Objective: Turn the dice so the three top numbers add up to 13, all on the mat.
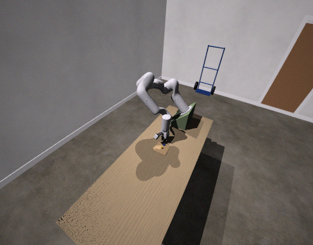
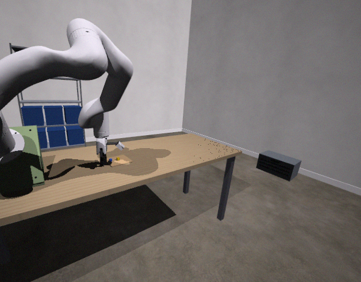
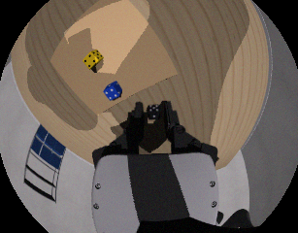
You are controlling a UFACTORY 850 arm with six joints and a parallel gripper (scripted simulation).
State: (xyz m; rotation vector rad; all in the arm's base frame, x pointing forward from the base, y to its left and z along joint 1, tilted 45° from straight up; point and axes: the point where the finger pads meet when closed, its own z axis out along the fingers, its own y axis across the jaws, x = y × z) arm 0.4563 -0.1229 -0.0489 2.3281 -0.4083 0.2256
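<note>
My gripper is now 10 mm past the black die and 20 mm above it. The rest, counted from my hand: blue die (50 mm ahead, 30 mm to the left, 20 mm below); then tan mat (100 mm ahead, 30 mm to the left, 30 mm below); then yellow die (100 mm ahead, 30 mm to the left, 20 mm below).
</note>
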